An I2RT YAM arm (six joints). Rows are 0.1 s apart.
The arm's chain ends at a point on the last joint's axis. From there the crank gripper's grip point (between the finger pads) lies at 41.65 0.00 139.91 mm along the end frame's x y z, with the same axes.
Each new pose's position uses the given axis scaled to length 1; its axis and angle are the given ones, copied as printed.
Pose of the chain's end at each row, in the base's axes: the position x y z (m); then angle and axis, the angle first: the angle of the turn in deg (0 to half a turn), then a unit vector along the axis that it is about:
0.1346 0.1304 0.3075 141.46 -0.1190 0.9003 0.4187
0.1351 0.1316 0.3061 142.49 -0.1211 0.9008 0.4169
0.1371 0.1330 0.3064 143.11 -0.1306 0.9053 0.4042
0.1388 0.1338 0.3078 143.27 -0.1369 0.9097 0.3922
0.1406 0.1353 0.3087 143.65 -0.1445 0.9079 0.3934
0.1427 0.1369 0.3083 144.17 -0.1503 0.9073 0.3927
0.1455 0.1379 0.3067 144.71 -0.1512 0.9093 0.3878
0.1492 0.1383 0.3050 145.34 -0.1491 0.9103 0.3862
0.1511 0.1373 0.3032 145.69 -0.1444 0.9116 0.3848
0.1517 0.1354 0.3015 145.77 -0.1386 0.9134 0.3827
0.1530 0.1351 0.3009 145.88 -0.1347 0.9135 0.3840
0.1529 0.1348 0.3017 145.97 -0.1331 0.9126 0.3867
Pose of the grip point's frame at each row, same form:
0.1691 0.2377 0.2147 141.46 -0.1190 0.9003 0.4187
0.1672 0.2386 0.2121 142.49 -0.1211 0.9008 0.4169
0.1678 0.2374 0.2091 143.11 -0.1306 0.9053 0.4042
0.1694 0.2356 0.2077 143.27 -0.1369 0.9097 0.3922
0.1696 0.2374 0.2084 143.65 -0.1445 0.9079 0.3934
0.1700 0.2388 0.2074 144.17 -0.1503 0.9073 0.3927
0.1718 0.2387 0.2044 144.71 -0.1512 0.9093 0.3878
0.1744 0.2387 0.2020 145.34 -0.1491 0.9103 0.3862
0.1760 0.2373 0.1998 145.69 -0.1444 0.9116 0.3848
0.1771 0.2350 0.1978 145.77 -0.1386 0.9134 0.3827
0.1784 0.2350 0.1975 145.88 -0.1347 0.9135 0.3840
0.1780 0.2353 0.1988 145.97 -0.1331 0.9126 0.3867

